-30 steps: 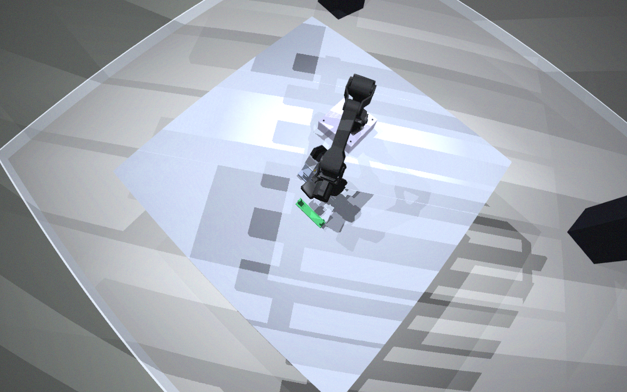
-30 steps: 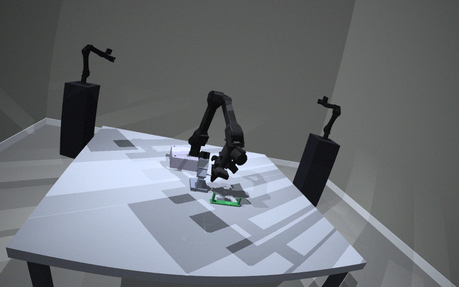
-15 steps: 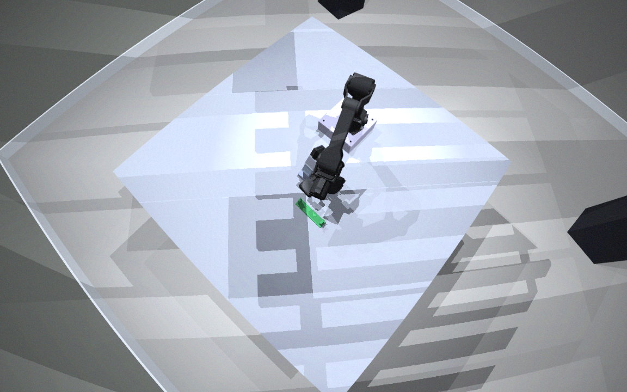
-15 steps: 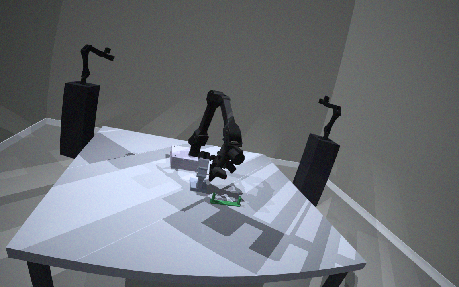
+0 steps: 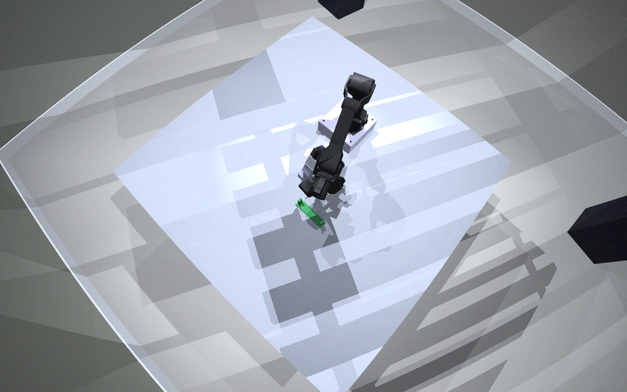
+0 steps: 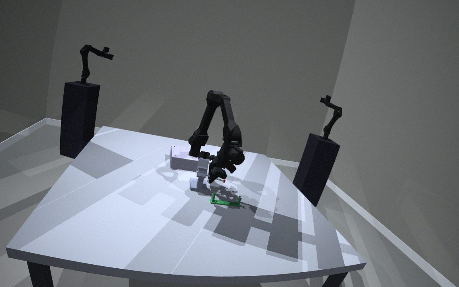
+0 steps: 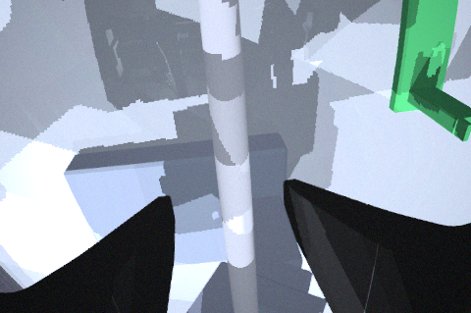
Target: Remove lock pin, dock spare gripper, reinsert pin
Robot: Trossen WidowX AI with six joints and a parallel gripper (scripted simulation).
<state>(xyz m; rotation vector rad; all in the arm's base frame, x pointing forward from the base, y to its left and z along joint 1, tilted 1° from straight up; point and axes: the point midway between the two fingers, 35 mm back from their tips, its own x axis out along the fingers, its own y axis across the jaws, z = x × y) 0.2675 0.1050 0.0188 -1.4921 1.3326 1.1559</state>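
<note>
Right now the socket is 4 cm to the right of my gripper tip and 1 cm behind it. Round my gripper tip: spare gripper 7 cm above, 5 cm to the right, 2 cm behind; then cradle 10 cm ahead, 9 cm to the left, 3 cm below.
</note>
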